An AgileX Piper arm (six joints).
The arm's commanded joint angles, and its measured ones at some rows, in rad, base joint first. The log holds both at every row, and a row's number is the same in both.
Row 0, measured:
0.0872 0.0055 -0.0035 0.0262 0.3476 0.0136
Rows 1 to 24, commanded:
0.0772 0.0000 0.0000 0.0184 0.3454 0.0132
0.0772 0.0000 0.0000 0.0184 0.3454 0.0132
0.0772 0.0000 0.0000 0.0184 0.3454 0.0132
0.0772 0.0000 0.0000 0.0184 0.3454 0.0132
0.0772 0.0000 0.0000 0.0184 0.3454 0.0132
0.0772 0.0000 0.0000 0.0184 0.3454 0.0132
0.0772 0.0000 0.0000 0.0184 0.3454 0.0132
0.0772 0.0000 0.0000 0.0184 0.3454 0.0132
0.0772 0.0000 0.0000 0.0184 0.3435 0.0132
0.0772 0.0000 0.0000 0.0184 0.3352 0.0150
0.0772 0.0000 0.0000 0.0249 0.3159 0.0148
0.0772 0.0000 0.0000 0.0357 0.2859 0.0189
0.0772 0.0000 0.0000 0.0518 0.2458 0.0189
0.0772 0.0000 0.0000 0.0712 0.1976 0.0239
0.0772 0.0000 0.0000 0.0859 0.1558 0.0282
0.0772 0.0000 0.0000 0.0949 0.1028 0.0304
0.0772 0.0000 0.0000 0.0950 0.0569 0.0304
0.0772 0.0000 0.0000 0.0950 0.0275 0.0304
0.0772 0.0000 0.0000 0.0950 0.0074 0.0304
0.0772 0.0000 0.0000 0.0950 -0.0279 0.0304
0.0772 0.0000 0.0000 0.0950 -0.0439 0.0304
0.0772 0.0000 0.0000 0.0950 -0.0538 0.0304
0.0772 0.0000 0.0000 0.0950 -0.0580 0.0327
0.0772 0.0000 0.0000 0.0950 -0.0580 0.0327
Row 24, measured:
0.0872 0.0055 -0.0035 0.0901 -0.0074 0.0259
